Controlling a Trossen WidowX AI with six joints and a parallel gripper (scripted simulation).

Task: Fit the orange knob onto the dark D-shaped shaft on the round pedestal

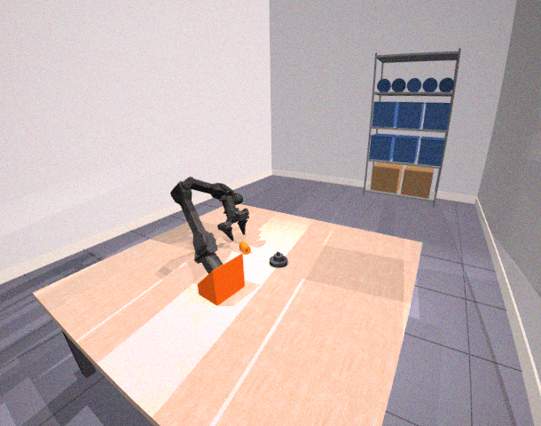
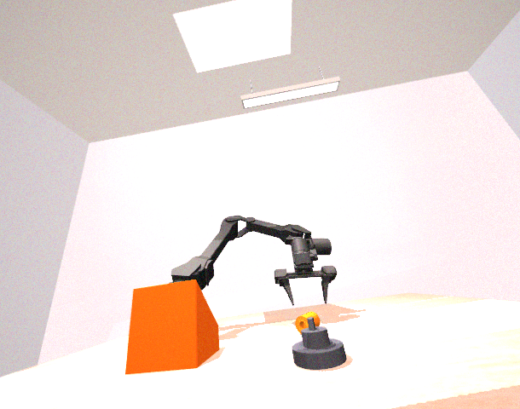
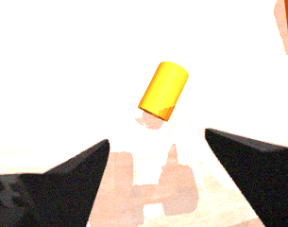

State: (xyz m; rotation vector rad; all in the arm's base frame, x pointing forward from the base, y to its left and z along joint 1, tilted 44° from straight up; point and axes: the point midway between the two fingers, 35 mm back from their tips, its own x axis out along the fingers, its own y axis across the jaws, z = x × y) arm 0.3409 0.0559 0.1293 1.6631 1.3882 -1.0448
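Right now the orange knob is 50 mm to the right of my gripper tip, 40 mm below it and 20 mm behind it. The rest, counted from my gripper tip: dark round pedestal 240 mm to the right, 50 mm behind, 30 mm below.
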